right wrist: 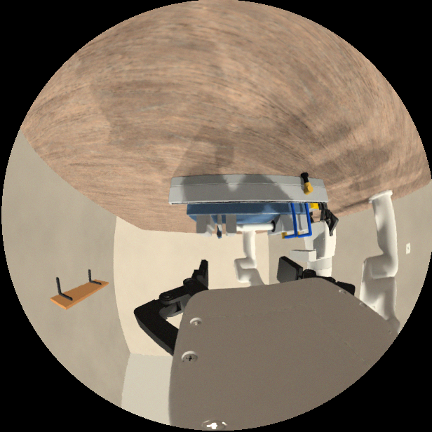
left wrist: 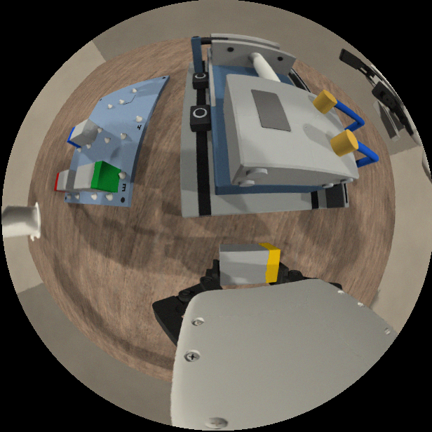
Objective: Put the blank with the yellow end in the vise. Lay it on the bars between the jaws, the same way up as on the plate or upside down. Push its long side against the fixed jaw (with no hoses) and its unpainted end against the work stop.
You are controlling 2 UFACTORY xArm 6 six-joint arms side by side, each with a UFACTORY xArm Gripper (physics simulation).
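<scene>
The grey blank with the yellow end (left wrist: 244, 265) (right wrist: 314, 205) is between the fingers of my left gripper (left wrist: 243, 269), which is shut on it. In the left wrist view its yellow end points right, and it is held apart from the vise (left wrist: 305, 155) (right wrist: 240, 193), on the near side of it. The hosed jaw (left wrist: 300, 130) hides part of the space between the jaws. The fixed jaw (left wrist: 242, 56) stands at the far end, with the blue post of the work stop (left wrist: 197, 56) at its left. My right gripper is open and empty, with the vise ahead of it.
A blue pegged plate (left wrist: 150, 97) lies left of the vise, holding a green-ended blank (left wrist: 106, 176), a red-ended blank (left wrist: 66, 181) and a blue-ended blank (left wrist: 85, 133). Blue hoses (left wrist: 367, 151) (right wrist: 309, 220) stick out from the vise. An orange shelf (right wrist: 80, 294) is on the wall.
</scene>
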